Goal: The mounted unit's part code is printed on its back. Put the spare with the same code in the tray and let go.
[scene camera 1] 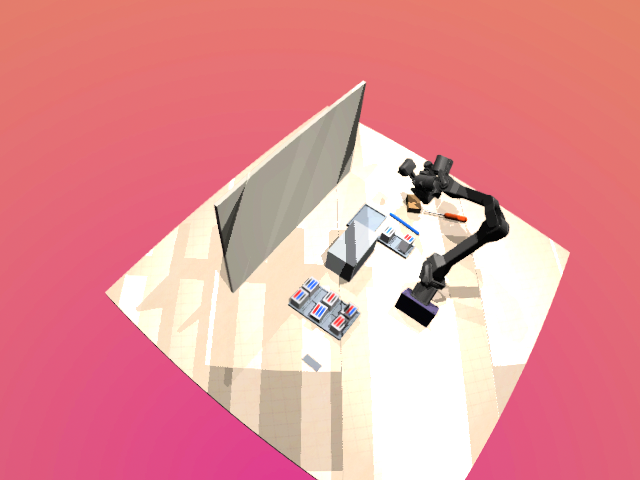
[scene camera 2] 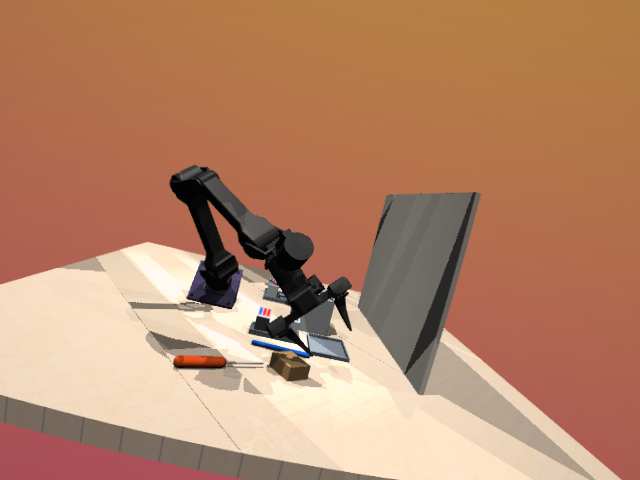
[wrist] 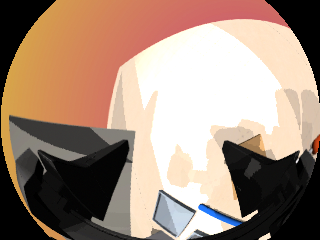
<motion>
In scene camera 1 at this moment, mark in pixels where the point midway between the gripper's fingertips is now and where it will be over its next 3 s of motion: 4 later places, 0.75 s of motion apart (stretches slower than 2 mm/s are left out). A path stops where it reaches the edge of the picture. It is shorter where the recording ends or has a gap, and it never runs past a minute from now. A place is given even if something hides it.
The gripper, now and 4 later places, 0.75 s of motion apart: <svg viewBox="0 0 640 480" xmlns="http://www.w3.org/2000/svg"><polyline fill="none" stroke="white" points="404,180 340,211 336,222 390,219 390,223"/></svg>
</motion>
